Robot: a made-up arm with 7 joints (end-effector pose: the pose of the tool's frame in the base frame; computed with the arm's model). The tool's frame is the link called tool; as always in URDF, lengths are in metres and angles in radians. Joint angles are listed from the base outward.
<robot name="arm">
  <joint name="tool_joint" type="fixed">
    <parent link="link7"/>
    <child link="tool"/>
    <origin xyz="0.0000 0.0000 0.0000"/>
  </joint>
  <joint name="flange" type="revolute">
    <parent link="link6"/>
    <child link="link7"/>
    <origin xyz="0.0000 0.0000 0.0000"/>
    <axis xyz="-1 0 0"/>
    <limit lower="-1.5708" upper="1.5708" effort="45" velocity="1.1"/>
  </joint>
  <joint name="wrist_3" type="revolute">
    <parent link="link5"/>
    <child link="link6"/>
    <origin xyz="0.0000 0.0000 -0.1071"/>
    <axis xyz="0 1 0"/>
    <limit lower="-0.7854" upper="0.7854" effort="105" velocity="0.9"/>
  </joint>
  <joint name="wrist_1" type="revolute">
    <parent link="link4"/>
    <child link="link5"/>
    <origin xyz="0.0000 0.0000 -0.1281"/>
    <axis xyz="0 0 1"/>
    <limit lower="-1.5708" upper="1.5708" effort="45" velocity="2.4"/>
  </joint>
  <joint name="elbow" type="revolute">
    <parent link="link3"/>
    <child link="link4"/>
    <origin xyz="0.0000 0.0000 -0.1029"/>
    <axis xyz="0 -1 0"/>
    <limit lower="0.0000" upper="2.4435" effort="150" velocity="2.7"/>
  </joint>
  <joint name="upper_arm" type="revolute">
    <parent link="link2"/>
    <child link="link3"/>
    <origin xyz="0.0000 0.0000 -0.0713"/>
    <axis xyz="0 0 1"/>
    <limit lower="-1.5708" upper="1.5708" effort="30" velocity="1.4"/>
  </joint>
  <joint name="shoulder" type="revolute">
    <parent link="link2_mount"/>
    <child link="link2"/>
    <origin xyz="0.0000 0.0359 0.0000"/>
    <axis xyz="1 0 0"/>
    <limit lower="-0.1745" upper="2.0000" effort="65" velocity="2.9"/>
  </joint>
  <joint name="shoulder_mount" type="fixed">
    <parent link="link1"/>
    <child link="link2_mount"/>
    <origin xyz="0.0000 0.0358 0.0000"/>
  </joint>
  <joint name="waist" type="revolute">
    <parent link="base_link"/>
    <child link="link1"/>
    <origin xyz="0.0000 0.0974 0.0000"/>
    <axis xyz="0 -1 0"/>
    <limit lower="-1.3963" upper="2.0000" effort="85" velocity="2.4"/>
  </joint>
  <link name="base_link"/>
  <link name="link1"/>
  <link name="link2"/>
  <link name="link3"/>
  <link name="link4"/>
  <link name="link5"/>
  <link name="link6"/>
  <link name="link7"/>
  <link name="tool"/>
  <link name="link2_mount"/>
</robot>
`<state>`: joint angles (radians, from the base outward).
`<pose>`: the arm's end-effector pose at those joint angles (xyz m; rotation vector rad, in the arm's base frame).
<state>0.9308 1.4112 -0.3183 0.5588 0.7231 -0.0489 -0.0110</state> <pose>0.1493 0.5318 0.0365 1.0927 -1.5278 0.4997</pose>
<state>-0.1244 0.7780 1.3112 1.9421 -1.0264 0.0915 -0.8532</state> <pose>0.0664 0.3824 0.0777 -2.7201 0.8725 -0.1952</pose>
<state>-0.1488 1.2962 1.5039 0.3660 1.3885 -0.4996 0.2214</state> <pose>0.0017 0.5709 -0.0265 -0.9175 2.5069 -1.6333</pose>
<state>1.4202 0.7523 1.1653 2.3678 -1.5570 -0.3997 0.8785</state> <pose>-0.0880 0.2835 0.0789 2.3545 -0.6522 0.7446</pose>
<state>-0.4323 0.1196 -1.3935 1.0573 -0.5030 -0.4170 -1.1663</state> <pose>-0.0978 0.0035 -0.2982 -0.2382 -1.4830 -0.5902</pose>
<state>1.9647 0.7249 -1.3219 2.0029 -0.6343 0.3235 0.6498</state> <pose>0.1589 0.0643 0.1230 1.8367 -1.5559 -1.9398</pose>
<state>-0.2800 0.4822 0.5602 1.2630 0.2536 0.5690 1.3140</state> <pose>0.1377 0.3884 -0.2084 -0.7614 -0.7616 -0.0379</pose>
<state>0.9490 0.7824 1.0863 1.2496 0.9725 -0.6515 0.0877</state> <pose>0.0906 0.4843 0.0629 -0.3684 2.2368 -1.0734</pose>
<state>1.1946 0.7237 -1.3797 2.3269 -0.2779 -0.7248 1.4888</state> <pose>0.1243 0.0517 -0.0142 -0.0664 0.2595 2.4159</pose>
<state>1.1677 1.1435 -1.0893 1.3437 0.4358 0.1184 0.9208</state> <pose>0.2983 0.2917 -0.0118 -0.0057 -0.9415 -1.3162</pose>
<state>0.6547 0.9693 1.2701 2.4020 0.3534 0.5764 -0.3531</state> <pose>-0.0386 0.2551 0.1274 -1.4120 2.4457 -0.8864</pose>
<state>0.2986 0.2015 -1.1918 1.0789 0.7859 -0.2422 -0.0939</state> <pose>0.1669 0.0375 -0.2814 -0.6450 -1.0717 -0.4020</pose>
